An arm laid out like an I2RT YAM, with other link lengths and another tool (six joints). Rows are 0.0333 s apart.
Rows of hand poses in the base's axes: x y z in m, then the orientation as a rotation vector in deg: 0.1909, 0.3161, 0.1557, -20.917, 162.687, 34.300; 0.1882, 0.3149, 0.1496, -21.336, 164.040, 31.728; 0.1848, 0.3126, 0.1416, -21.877, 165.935, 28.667; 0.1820, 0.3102, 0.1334, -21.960, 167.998, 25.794; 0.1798, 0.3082, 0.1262, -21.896, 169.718, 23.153; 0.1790, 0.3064, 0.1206, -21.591, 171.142, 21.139; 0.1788, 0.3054, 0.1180, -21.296, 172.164, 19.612; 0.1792, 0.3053, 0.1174, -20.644, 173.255, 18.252; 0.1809, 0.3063, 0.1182, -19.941, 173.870, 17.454; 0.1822, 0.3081, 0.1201, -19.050, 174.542, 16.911; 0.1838, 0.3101, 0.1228, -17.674, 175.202, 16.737
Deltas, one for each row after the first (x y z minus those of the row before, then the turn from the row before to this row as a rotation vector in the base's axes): -0.0027, -0.0012, -0.0061, -1.997, 0.602, 0.135; -0.0034, -0.0023, -0.0080, -2.431, 1.046, 0.225; -0.0028, -0.0024, -0.0082, -2.291, 1.312, -0.043; -0.0022, -0.0020, -0.0072, -2.036, 1.084, -0.132; -0.0008, -0.0018, -0.0056, -1.548, 0.959, -0.258; -0.0002, -0.0010, -0.0026, -1.150, 0.688, -0.235; 0.0004, -0.0001, -0.0006, -1.035, 0.787, -0.455; 0.0017, 0.0010, 0.0008, -0.587, 0.431, -0.474; 0.0013, 0.0018, 0.0019, -0.428, 0.528, -0.584; 0.0016, 0.0020, 0.0027, -0.177, 0.565, -0.885
